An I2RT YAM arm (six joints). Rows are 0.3 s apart.
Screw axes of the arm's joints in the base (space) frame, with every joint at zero. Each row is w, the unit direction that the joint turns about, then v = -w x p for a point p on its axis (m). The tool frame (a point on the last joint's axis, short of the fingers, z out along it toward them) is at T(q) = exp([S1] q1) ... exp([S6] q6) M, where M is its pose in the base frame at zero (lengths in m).
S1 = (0, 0, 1, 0, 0, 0)
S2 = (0, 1, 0, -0.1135, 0, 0.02)
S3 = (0, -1, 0, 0.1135, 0, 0.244)
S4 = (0, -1, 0, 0.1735, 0, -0.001)
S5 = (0, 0, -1, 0, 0.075, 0)
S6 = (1, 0, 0, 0, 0.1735, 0)
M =
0 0 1 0.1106
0 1 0 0
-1 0 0 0.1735
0 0 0 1
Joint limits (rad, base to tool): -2.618..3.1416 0..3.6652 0..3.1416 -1.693..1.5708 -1.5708..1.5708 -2.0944..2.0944
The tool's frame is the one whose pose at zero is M.
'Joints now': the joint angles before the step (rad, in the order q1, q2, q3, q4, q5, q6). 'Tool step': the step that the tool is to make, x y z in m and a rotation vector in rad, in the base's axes. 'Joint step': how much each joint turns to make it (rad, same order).
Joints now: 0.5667, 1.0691, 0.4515, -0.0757, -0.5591, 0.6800
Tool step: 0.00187, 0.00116, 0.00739, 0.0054, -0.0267, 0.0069
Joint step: 0.0000, -0.0069, 0.0221, -0.0110, 0.0008, -0.0141
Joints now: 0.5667, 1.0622, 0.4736, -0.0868, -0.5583, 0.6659
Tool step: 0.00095, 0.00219, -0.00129, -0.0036, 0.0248, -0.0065
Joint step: 0.0069, 0.0160, 0.0065, -0.0030, 0.0039, 0.0194
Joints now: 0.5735, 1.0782, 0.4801, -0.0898, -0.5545, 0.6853
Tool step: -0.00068, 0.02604, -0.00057, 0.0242, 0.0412, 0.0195
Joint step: 0.1030, 0.0790, 0.0282, 0.0827, 0.0382, 0.1003
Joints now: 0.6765, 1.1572, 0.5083, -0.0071, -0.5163, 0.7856
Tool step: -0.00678, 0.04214, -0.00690, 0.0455, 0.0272, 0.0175
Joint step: 0.1572, 0.1335, 0.0248, 0.1835, 0.0839, 0.1385
